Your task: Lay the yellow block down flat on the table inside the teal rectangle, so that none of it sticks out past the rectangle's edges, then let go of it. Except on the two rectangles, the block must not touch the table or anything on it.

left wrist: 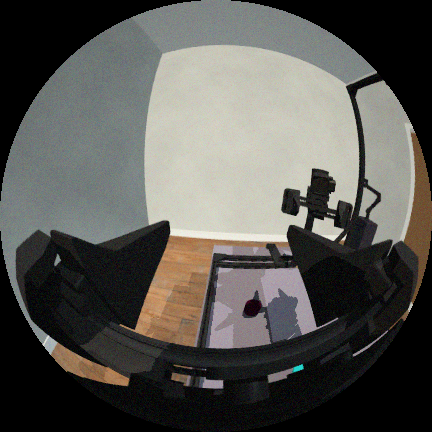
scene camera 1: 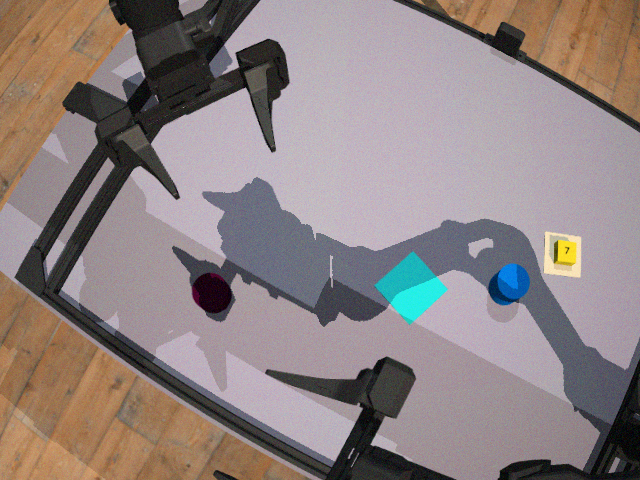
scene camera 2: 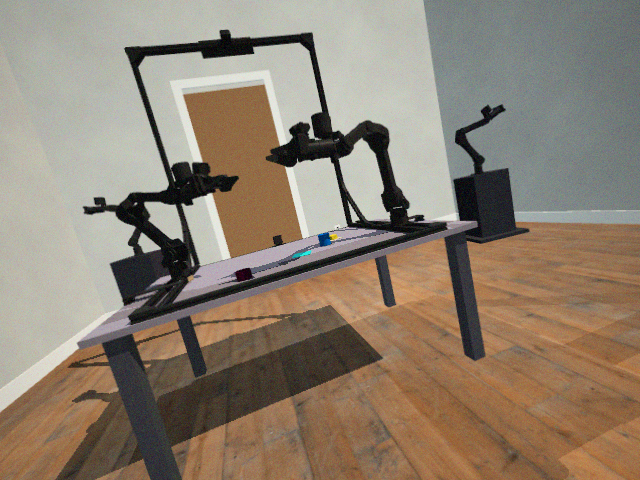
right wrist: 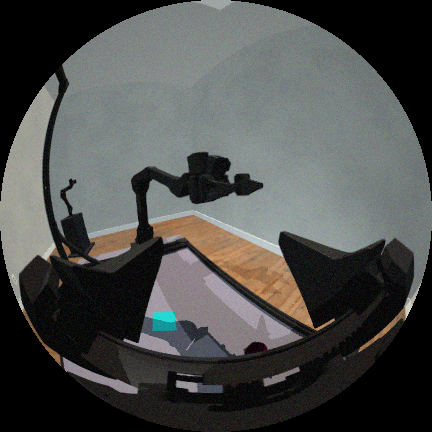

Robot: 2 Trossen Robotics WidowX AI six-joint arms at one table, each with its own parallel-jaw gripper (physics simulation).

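Seen in the pictures: left gripper, fingertip midpoint: (left wrist: 230,228) (scene camera 1: 239,423) (scene camera 2: 268,155) (right wrist: 250,186); right gripper, fingertip midpoint: (left wrist: 319,213) (scene camera 1: 225,173) (scene camera 2: 230,177) (right wrist: 222,240); left arm's base, origin of the base link: (scene camera 1: 636,442) (scene camera 2: 400,224); right arm's base, origin of the base link: (scene camera 2: 181,278).
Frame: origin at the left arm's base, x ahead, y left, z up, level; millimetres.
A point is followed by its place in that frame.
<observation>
The yellow block (scene camera 1: 565,252) {x 239, y -213, z 0 mm} (scene camera 2: 333,236) {x 237, y -200, z -4 mm} rests on the cream rectangle (scene camera 1: 574,271) {x 209, y -200, z -18 mm} at the right of scene camera 1, its face marked 7. The teal rectangle (scene camera 1: 410,286) {x 433, y -65, z -18 mm} (scene camera 2: 302,254) {x 431, y -55, z -18 mm} (left wrist: 298,368) {x 418, y -39, z -18 mm} (right wrist: 164,321) {x 435, y -62, z -18 mm} lies bare on the table, partly in shadow. My left gripper (scene camera 1: 240,422) {x 507, y 178, z 343 mm} (scene camera 2: 267,157) {x 507, y 178, z 343 mm} (left wrist: 230,228) {x 507, y 178, z 343 mm} is open and empty, high above the table, at the bottom of scene camera 1 and away from the block. My right gripper (scene camera 1: 225,173) {x 621, y 4, z 324 mm} (scene camera 2: 236,179) {x 621, y 4, z 324 mm} (right wrist: 222,240) {x 621, y 4, z 324 mm} is open and empty, raised at the upper left there. The block does not show in either wrist view.
A blue cylinder (scene camera 1: 512,281) {x 307, y -123, z 29 mm} (scene camera 2: 324,239) {x 313, y -101, z 9 mm} stands between the teal rectangle and the block, close to the block. A dark red cylinder (scene camera 1: 211,292) {x 665, y 73, z 11 mm} (scene camera 2: 243,274) {x 668, y 98, z 2 mm} (left wrist: 252,307) {x 657, y 75, z 11 mm} (right wrist: 256,347) {x 662, y 78, z 11 mm} stands farther left. A black rail (scene camera 1: 155,379) {x 679, y 220, z 1 mm} runs along the table's edge.
</observation>
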